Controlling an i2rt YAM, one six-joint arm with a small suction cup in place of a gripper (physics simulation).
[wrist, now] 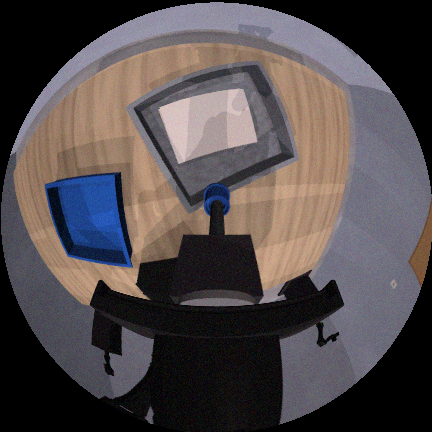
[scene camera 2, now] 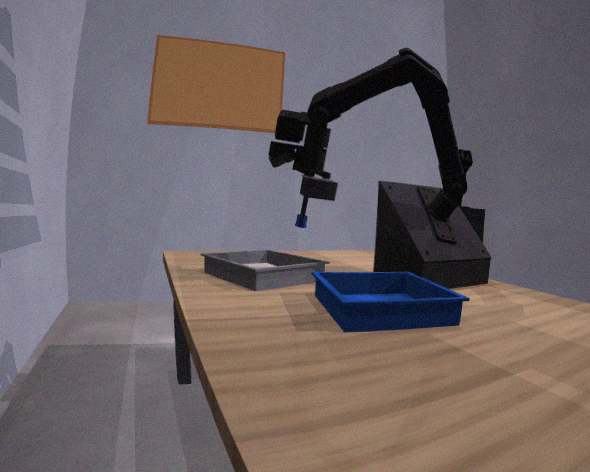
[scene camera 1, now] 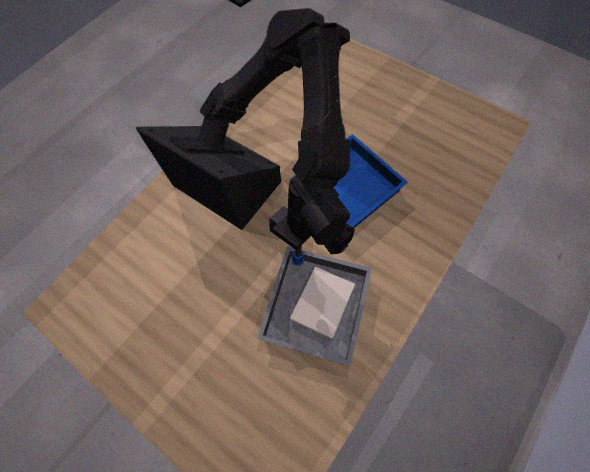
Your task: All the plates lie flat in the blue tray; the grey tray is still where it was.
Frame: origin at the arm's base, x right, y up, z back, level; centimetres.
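Where they show: hand at its tool point: (wrist: 216, 194) (scene camera 2: 300, 226) (scene camera 1: 297, 260); arm's base at its link origin: (scene camera 2: 435, 215) (scene camera 1: 209, 147).
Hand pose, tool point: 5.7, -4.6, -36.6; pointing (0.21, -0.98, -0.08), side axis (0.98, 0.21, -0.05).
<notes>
Each offset is from my tool point to the top centre of the thing, as dx, dy, dz. Level surfaces: height alone.
A pale pinkish rectangular plate {+0.9, -10.9, -9.3} (scene camera 1: 324, 300) (wrist: 210, 125) lies in the grey tray {+2.7, -8.4, -8.6} (scene camera 1: 265, 316) (scene camera 2: 290, 278) (wrist: 292, 129); a strip of it (scene camera 2: 259, 265) shows over the rim in scene camera 2. Whether more plates lie stacked under it I cannot tell. The blue tray {-29.3, -8.4, +8.1} (scene camera 1: 377, 172) (scene camera 2: 400, 314) (wrist: 92, 215) stands apart from the grey one; its visible floor carries no plate, and the arm hides part of it in scene camera 1. My suction cup (scene camera 1: 298, 258) (scene camera 2: 301, 221) (wrist: 217, 199) is blue, holds nothing and hangs above the table, near the grey tray's rim as seen from above.
The arm's black wedge-shaped base (scene camera 1: 225, 175) (scene camera 2: 435, 245) stands on the wooden table {dy -13.4} (scene camera 1: 165, 310) (scene camera 2: 400, 390) (wrist: 310, 165) beside the trays. The arm reaches over the blue tray's side in scene camera 1. An orange board (scene camera 2: 217, 82) hangs on the wall.
</notes>
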